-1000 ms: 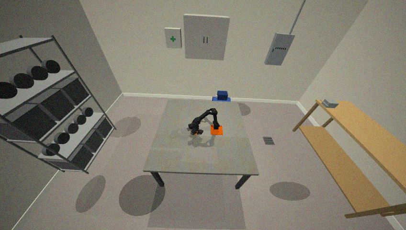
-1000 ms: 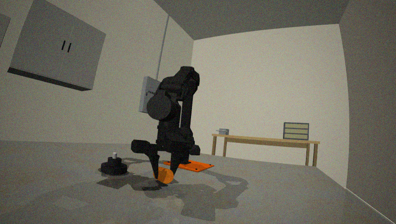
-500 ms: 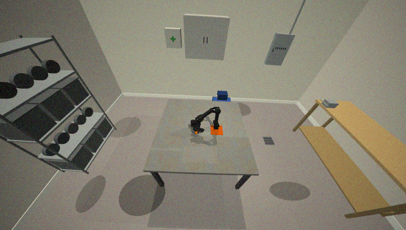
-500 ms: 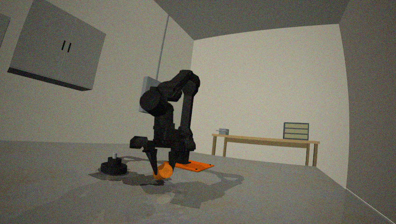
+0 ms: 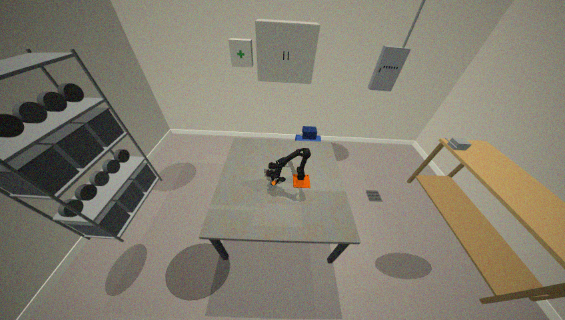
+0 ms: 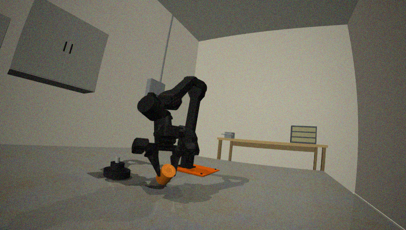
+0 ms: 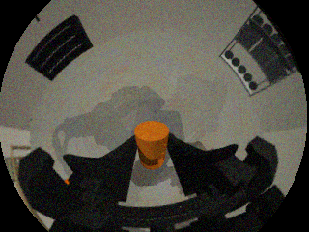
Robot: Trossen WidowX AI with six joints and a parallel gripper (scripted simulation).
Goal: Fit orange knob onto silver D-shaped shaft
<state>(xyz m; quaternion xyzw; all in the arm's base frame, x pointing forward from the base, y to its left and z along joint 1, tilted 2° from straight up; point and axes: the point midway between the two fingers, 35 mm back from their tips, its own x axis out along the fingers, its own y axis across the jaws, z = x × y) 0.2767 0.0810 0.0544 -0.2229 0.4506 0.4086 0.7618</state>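
The round pedestal lies 17 cm to the right of my gripper tip and 4 cm ahead of it. The rest, counted from my gripper tip: orange knob (1 cm above).
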